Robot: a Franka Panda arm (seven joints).
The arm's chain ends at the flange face. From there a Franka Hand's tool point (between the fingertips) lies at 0.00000 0.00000 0.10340 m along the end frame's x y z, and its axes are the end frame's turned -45 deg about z.
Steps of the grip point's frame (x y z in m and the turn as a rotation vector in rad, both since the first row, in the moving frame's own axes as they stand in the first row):
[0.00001, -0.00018, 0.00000, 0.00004, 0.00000, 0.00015]
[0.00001, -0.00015, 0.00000, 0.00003, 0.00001, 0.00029]
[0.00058, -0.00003, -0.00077, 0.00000, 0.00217, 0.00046]
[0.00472, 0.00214, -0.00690, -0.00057, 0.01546, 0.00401]
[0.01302, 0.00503, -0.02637, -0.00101, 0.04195, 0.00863]
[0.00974, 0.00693, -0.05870, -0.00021, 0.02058, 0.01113]
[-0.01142, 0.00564, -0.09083, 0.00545, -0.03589, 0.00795]
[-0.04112, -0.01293, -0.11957, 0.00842, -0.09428, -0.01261]
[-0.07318, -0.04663, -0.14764, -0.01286, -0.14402, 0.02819]
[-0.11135, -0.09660, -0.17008, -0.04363, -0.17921, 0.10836]
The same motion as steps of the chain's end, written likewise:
[-0.00012, -0.00013, 0.00000, 0.00003, -0.00003, 0.00015]
[-0.00010, -0.00011, 0.00000, 0.00003, -0.00001, 0.00029]
[0.00023, -0.00027, -0.00077, 0.00153, 0.00153, 0.00046]
[0.00368, -0.00074, -0.00689, 0.01053, 0.01133, 0.00401]
[0.00961, -0.00267, -0.02628, 0.02895, 0.03038, 0.00863]
[0.01026, -0.00051, -0.05868, 0.01440, 0.01470, 0.01113]
[-0.00106, 0.00985, -0.09076, -0.02152, -0.02923, 0.00795]
[-0.03076, 0.01362, -0.11911, -0.06071, -0.07262, -0.01261]
[-0.07500, 0.00748, -0.14656, -0.11093, -0.09274, 0.02819]
[-0.13633, -0.00520, -0.16833, -0.15757, -0.09587, 0.10836]

